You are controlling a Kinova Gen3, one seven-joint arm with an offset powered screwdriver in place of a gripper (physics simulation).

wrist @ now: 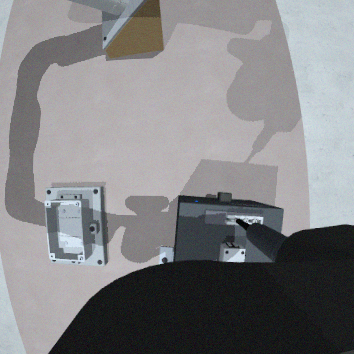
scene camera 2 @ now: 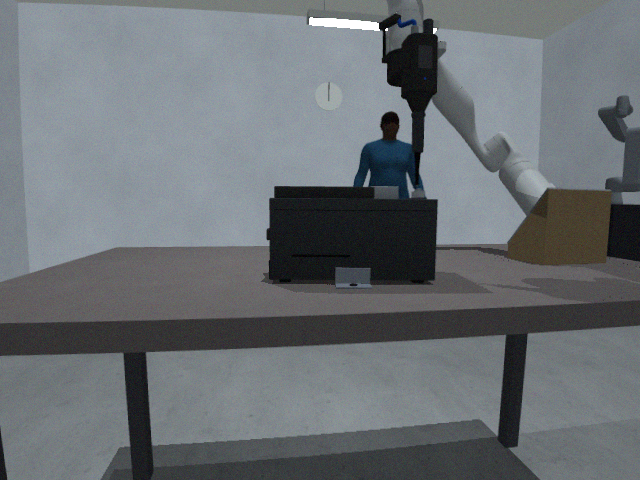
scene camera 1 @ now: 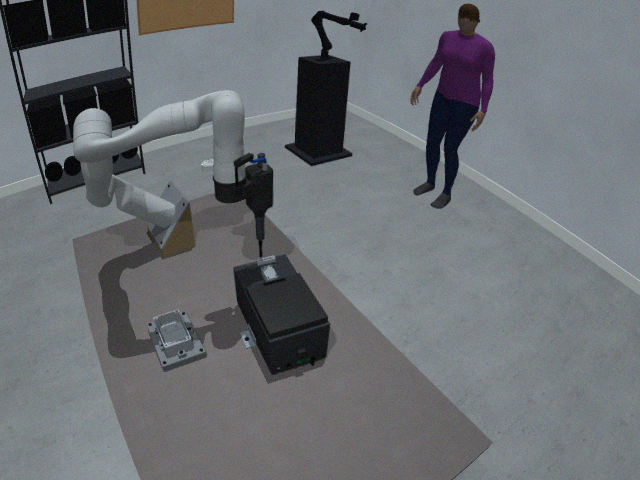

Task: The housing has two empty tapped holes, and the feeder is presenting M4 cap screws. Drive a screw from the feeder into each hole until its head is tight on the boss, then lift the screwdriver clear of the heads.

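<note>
The screwdriver (scene camera 1: 260, 254) (scene camera 2: 417, 183) (wrist: 239, 221) points straight down, with its bit tip at the feeder's pale screw rail (scene camera 1: 267, 259) (scene camera 2: 418, 194) (wrist: 255, 220). Whether a screw is on the tip is too small to tell. Screw heads show along the rail in the wrist view. The black feeder (scene camera 1: 289, 310) (scene camera 2: 351, 237) (wrist: 200, 240) stands on the table. The open-topped grey housing (scene camera 1: 173, 333) (wrist: 70, 230) sits in a fixture plate (scene camera 1: 181, 360) (wrist: 101, 235), left of the feeder in the wrist view. Its empty holes cannot be told apart. The housing does not show in scene camera 2.
A small metal bracket (scene camera 1: 247, 339) (scene camera 2: 353, 277) (wrist: 165, 255) is beside the feeder. A white block (scene camera 1: 269, 272) (wrist: 233, 254) sits on the feeder top near the rail. The arm's wedge-shaped wooden base (scene camera 1: 180, 235) (scene camera 2: 573, 227) (wrist: 137, 37) stands behind. People stand beyond the table.
</note>
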